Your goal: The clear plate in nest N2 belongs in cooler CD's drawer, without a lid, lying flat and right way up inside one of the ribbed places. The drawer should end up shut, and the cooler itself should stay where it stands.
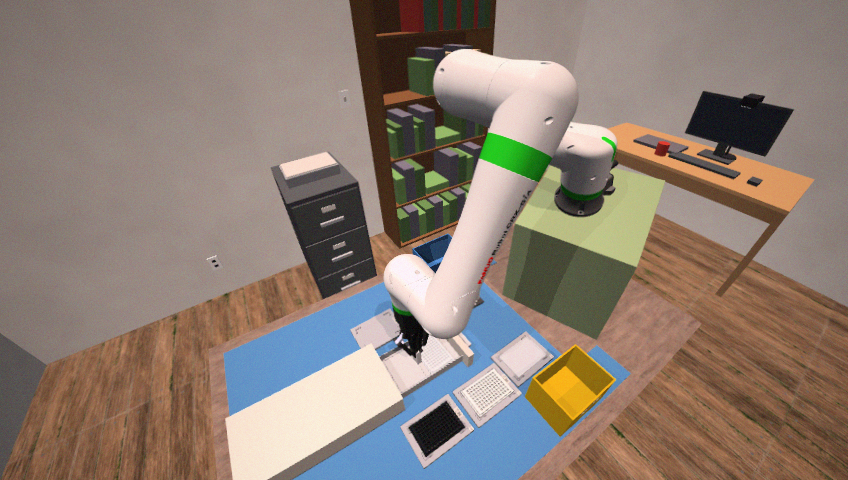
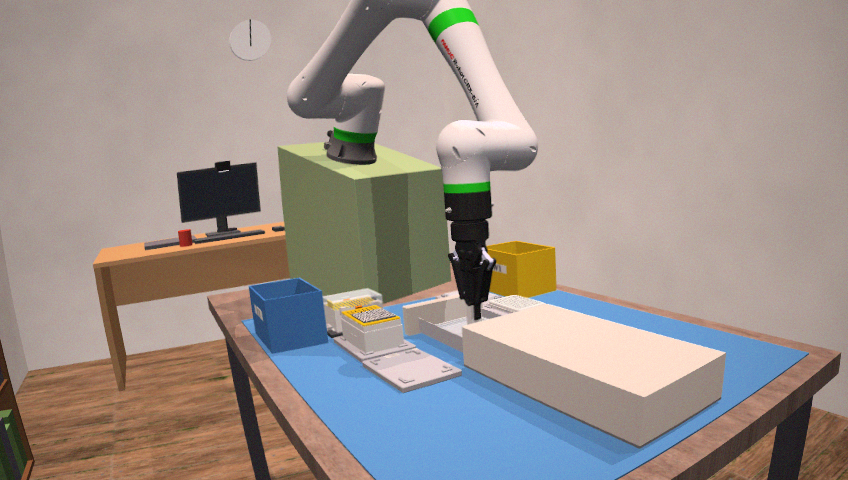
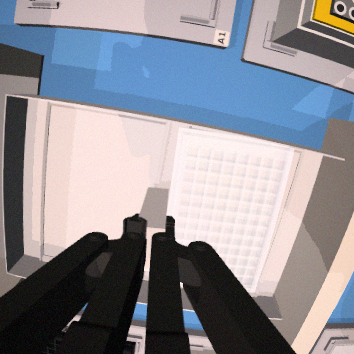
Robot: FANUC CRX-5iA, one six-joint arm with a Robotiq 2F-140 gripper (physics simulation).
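Where they show: gripper, fingertip midpoint: (image 1: 417, 360) (image 3: 156, 204); arm's base, origin of the base link: (image 1: 578, 199) (image 2: 351, 157).
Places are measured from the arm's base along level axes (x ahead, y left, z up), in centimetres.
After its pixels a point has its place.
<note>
Cooler CD (image 1: 315, 410) {z -31.2, x 94.6, y 5.1 cm} (image 2: 589, 350) {z -31.2, x 99.2, y 2.0 cm} is the long cream box. Its drawer (image 1: 399, 369) {z -38.2, x 68.9, y 1.8 cm} (image 3: 100, 150) {z -38.2, x 67.7, y -0.6 cm} stands open, with the cream front panel (image 1: 461, 347) {z -32.7, x 49.9, y 7.9 cm} (image 2: 414, 319) {z -35.4, x 51.0, y -6.0 cm} away from the box. A clear plate (image 1: 439, 355) {z -36.7, x 56.0, y 4.8 cm} (image 3: 230, 210) {z -36.7, x 57.3, y 1.1 cm} with a grid of wells lies flat in the drawer's place nearer the front panel, and no lid shows on it. The other place is bare. My gripper (image 1: 418, 356) {z -37.5, x 62.6, y 2.2 cm} (image 2: 476, 315) (image 3: 156, 204) {z -37.5, x 62.6, y 2.2 cm} is shut and empty, pointing down, fingertips low over the drawer beside the plate, near the divider. Whether the fingertips touch the drawer is unclear. N2's label is unreadable.
Three nests along one side hold a black plate (image 1: 439, 427) {z -38.0, x 66.8, y 22.8 cm}, a white plate (image 1: 487, 392) {z -37.2, x 50.1, y 21.9 cm} and a pale item (image 1: 522, 355) {z -37.6, x 33.1, y 18.1 cm}. A yellow bin (image 1: 571, 389) {z -39.2, x 27.6, y 33.8 cm} (image 2: 526, 270) {z -32.1, x 40.6, y 31.0 cm} stands beyond. Opposite are nest A1 (image 3: 120, 17) {z -38.4, x 68.4, y -10.4 cm}, a yellow-rimmed tip box (image 2: 371, 333) {z -34.3, x 57.8, y -18.4 cm} and a blue bin (image 2: 288, 318) {z -32.3, x 43.4, y -32.1 cm}.
</note>
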